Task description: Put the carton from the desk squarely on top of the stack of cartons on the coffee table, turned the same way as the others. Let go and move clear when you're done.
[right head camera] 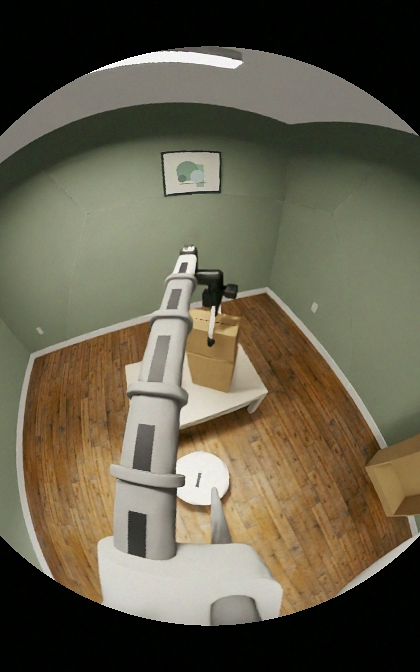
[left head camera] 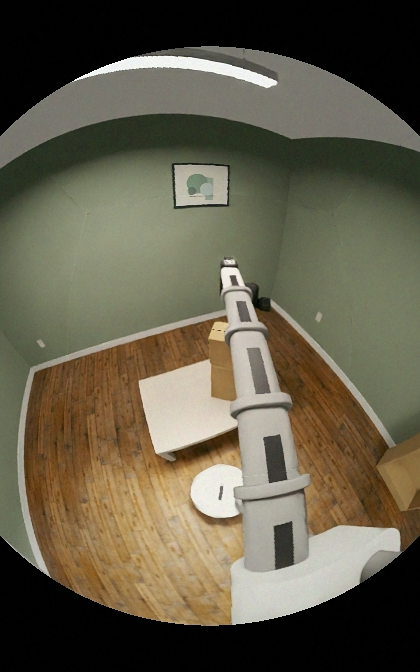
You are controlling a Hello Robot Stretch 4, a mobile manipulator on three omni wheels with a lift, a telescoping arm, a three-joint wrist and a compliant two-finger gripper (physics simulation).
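A tan carton (left head camera: 220, 353) (right head camera: 212, 341) is at the top of the stack on the white coffee table (left head camera: 175, 405) (right head camera: 250, 387). A lower carton (left head camera: 222, 384) (right head camera: 210, 372) stands under it, with faces turned about the same way. Whether the two touch all along the seam is hard to tell. My gripper (right head camera: 216, 325) reaches down over the top carton and looks shut on it: one finger lies against its near face, the other is mostly hidden behind it. In the left head view the arm hides the fingers. The desk cannot be clearly made out.
A round white disc-shaped thing (left head camera: 215, 492) (right head camera: 205, 477) is on the floor before the coffee table. An open-fronted tan box-like thing (left head camera: 397, 462) (right head camera: 395, 492) stands at the right wall. My extended arm (left head camera: 260, 375) (right head camera: 157, 357) crosses above the table. A framed picture hangs on the far wall.
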